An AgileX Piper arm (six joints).
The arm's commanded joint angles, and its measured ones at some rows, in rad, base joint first. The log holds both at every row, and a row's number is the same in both.
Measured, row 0:
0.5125 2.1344 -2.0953 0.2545 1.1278 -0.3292
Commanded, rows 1 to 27:
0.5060 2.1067 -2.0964 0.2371 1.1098 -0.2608
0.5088 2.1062 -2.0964 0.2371 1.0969 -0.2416
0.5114 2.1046 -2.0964 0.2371 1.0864 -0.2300
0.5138 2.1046 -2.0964 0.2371 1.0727 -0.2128
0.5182 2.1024 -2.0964 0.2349 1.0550 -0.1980
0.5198 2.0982 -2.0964 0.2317 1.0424 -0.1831
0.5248 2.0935 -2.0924 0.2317 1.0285 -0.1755
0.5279 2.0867 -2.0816 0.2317 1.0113 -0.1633
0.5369 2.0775 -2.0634 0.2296 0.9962 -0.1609
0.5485 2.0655 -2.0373 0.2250 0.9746 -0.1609
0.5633 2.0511 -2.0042 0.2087 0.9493 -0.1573
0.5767 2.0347 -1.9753 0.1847 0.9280 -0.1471
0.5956 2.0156 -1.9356 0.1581 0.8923 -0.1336
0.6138 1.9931 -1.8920 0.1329 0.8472 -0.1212
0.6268 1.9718 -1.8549 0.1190 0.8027 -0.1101
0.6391 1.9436 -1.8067 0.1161 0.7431 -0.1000
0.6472 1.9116 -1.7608 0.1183 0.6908 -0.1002
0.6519 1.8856 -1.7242 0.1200 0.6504 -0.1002
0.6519 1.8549 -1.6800 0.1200 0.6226 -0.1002
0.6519 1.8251 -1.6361 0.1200 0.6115 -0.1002
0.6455 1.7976 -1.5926 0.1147 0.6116 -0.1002
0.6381 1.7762 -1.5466 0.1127 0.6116 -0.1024
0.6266 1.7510 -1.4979 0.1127 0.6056 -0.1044
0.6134 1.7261 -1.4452 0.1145 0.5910 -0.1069
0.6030 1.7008 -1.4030 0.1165 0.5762 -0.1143
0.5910 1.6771 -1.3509 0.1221 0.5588 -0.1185
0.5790 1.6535 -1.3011 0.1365 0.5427 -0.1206
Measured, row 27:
0.6212 1.7326 -1.4576 0.1288 0.5994 -0.1074
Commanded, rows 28 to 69:
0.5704 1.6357 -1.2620 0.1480 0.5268 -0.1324
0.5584 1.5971 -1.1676 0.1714 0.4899 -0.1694
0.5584 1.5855 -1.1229 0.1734 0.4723 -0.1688
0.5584 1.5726 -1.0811 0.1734 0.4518 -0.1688
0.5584 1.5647 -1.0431 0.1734 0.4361 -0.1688
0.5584 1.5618 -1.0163 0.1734 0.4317 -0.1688
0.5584 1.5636 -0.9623 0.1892 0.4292 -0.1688
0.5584 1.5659 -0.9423 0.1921 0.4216 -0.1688
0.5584 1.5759 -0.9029 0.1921 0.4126 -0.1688
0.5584 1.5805 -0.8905 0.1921 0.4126 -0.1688
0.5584 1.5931 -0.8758 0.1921 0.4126 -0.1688
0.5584 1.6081 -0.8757 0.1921 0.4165 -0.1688
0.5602 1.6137 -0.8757 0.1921 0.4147 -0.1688
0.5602 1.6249 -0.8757 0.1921 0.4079 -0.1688
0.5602 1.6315 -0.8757 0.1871 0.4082 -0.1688
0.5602 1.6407 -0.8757 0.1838 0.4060 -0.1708
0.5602 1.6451 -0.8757 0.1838 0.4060 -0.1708
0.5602 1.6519 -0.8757 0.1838 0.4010 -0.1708
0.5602 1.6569 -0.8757 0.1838 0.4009 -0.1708
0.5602 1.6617 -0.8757 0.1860 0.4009 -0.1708
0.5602 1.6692 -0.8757 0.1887 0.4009 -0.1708
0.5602 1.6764 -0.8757 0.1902 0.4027 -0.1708
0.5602 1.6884 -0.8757 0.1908 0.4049 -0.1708
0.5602 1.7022 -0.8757 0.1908 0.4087 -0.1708
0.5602 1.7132 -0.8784 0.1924 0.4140 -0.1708
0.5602 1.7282 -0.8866 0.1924 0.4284 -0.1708
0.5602 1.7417 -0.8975 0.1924 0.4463 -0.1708
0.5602 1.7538 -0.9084 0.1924 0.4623 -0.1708
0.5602 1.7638 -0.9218 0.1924 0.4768 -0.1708
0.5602 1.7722 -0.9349 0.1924 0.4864 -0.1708
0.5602 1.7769 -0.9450 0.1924 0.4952 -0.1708
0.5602 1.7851 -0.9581 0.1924 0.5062 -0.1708
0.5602 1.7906 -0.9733 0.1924 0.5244 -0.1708
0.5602 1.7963 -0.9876 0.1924 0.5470 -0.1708
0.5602 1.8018 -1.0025 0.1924 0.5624 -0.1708
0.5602 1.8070 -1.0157 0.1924 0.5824 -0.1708
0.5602 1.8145 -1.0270 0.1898 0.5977 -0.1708
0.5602 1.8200 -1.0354 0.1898 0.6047 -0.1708
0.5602 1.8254 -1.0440 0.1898 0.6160 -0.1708
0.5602 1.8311 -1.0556 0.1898 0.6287 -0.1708
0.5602 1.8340 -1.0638 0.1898 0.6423 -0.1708
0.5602 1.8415 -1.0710 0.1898 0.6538 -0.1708
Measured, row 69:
0.5638 1.8238 -1.0404 0.1936 0.6057 -0.1647
